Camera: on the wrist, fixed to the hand. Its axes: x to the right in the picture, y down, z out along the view.
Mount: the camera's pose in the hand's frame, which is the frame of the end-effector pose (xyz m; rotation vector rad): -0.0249 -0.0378 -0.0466 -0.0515 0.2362 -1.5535
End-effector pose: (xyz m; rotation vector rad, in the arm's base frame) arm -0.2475 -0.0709 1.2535 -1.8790 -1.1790 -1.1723
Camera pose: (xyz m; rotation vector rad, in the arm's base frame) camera -0.3036 -0.1036 1.2518 0.4562 2.3308 1.8688
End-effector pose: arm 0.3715 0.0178 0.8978 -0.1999 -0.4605 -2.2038
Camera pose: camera 0.3582 0.0390 0.8378 -0.4151 0.3199 2.4828
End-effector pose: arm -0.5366 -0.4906 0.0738 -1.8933 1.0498 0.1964
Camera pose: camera -0.5371 -0.5050 0.1371 -2.2666 -0.4974 -0.8952
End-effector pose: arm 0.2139 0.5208 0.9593 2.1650 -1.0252 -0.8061
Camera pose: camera 0.2520 0.5727 0.9678 2.6397 1.0191 -1.0537
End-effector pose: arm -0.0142 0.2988 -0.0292 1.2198 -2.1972 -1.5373
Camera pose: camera 0.0478 0.2798 -0.0338 -2.4054 0.5963 1.1388
